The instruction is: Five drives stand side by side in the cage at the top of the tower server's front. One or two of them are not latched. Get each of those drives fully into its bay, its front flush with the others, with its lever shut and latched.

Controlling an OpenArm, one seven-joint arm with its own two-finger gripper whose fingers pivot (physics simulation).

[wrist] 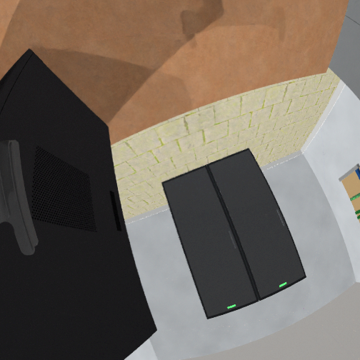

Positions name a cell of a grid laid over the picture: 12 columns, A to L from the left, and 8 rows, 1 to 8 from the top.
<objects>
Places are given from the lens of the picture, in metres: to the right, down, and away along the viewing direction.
black tower server (C7): -0.12, 0.14, 0.19
</objects>
